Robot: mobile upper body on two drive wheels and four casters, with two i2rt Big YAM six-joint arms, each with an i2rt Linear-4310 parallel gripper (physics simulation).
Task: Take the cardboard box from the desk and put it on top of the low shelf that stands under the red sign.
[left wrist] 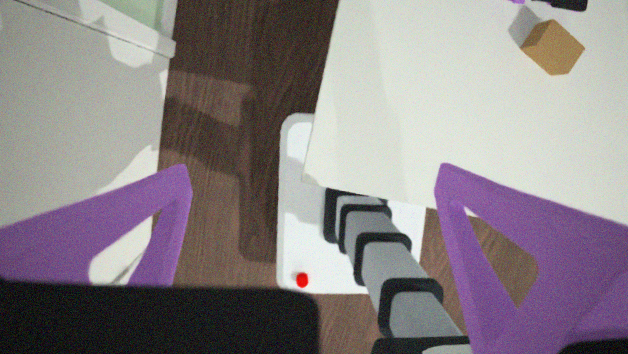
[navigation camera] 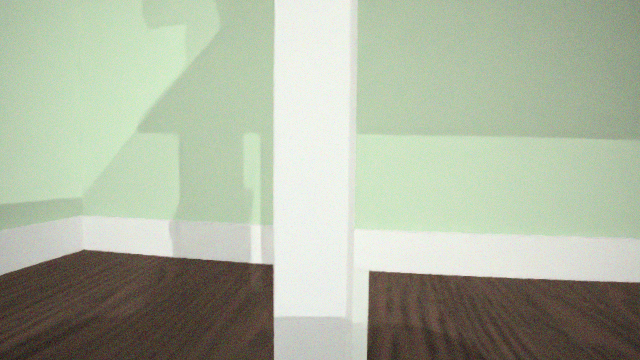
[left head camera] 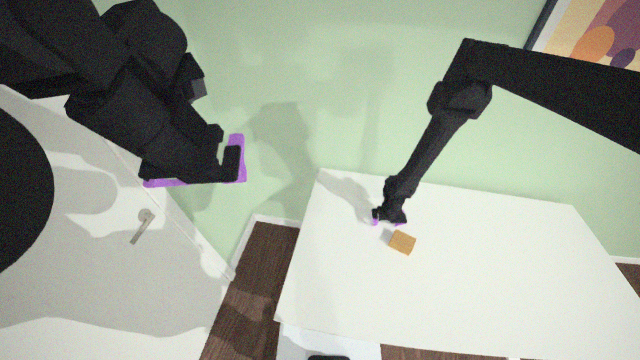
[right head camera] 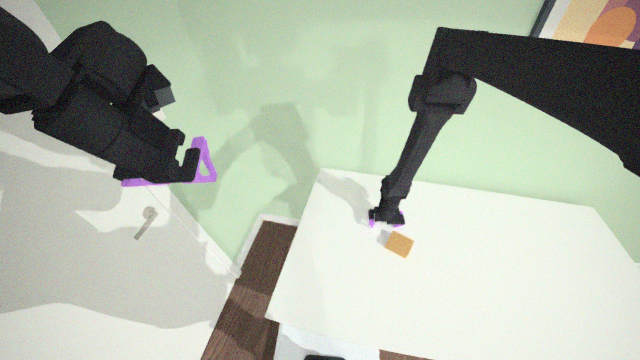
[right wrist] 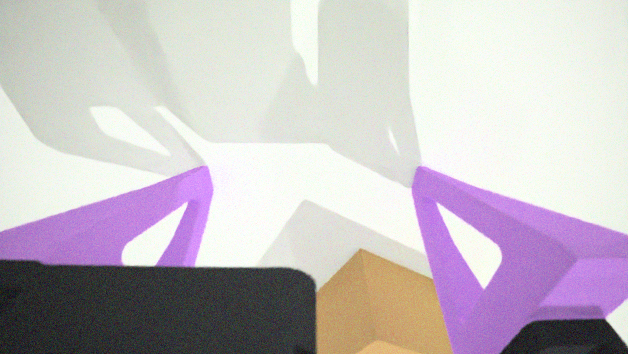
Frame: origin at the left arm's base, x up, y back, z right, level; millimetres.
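Where they show: left gripper, fingertip midpoint: (left wrist: 313, 177) (left head camera: 217, 179) (right head camera: 192, 179); right gripper, fingertip midpoint: (left head camera: 384, 225) (right head camera: 382, 226) (right wrist: 312, 177).
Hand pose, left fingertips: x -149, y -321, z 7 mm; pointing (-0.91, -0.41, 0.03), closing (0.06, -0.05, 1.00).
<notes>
Things, the pixels of their top centre, and the offset from my left fingertips. "*": a spot on its surface instead. Level surfaces: height alone.
- small tan cardboard box at its top centre: (left wrist: 561, 46) (right head camera: 400, 241) (left head camera: 403, 239) dx -491, dy -170, dz +490 mm
- white desk at its surface level: dx -541 mm
- grey-white door with a handle, surface spot: (left head camera: 143, 225) (right head camera: 146, 222) * dx -328, dy -81, dz -455 mm
- white desk leg at a spot on its surface: (navigation camera: 312, 150) * dx -1020, dy -193, dz +208 mm
A small tan cardboard box (left head camera: 403, 242) (right head camera: 399, 244) (left wrist: 554, 49) (right wrist: 395, 305) stands on the white desk (left head camera: 475, 280) (right head camera: 465, 290) (left wrist: 425, 110). My right gripper (left head camera: 388, 222) (right head camera: 385, 223) (right wrist: 312, 177) is open and empty, low over the desk beside the box, on its wall side. In the right wrist view the box shows at the bottom, partly hidden behind the black gripper body and the right-hand finger. My left gripper (left wrist: 313, 177) is open and empty, off to the left of the desk and higher up. The low shelf and the red sign do not show in these views.
A grey-white door with a handle (left head camera: 143, 225) (right head camera: 146, 222) is at the left. A green wall (left head camera: 340, 100) (navigation camera: 475, 185) stands behind the desk, with a framed picture (left head camera: 595, 40) at top right. A white desk leg (navigation camera: 312, 150) stands ahead. My white base (left wrist: 320, 265) reaches under the desk corner.
</notes>
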